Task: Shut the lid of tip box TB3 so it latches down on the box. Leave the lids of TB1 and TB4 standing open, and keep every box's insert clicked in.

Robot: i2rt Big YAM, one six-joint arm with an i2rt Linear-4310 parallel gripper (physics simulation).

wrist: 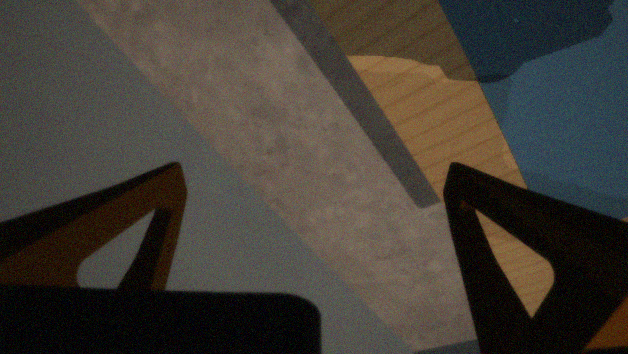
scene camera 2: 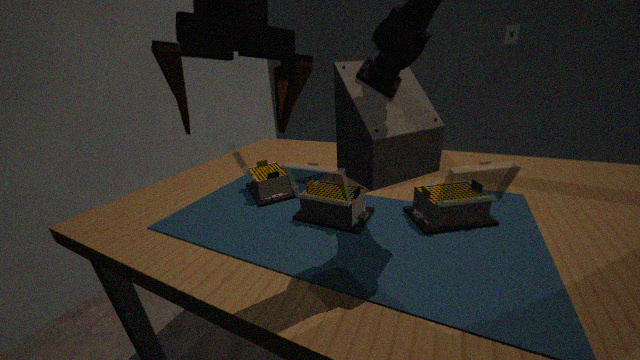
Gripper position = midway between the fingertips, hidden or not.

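Note:
I can see my gripper point(scene camera 2: 238, 132), and the wrist view shows me the gripper point(wrist: 315, 177) as well. There is a blue mat point(scene camera 2: 500, 283) in the scene, and I find the mat point(wrist: 548, 78) again from the wrist. A clear lid point(scene camera 2: 487, 182) is visible to me too. So is a tip box point(scene camera 2: 353, 219).

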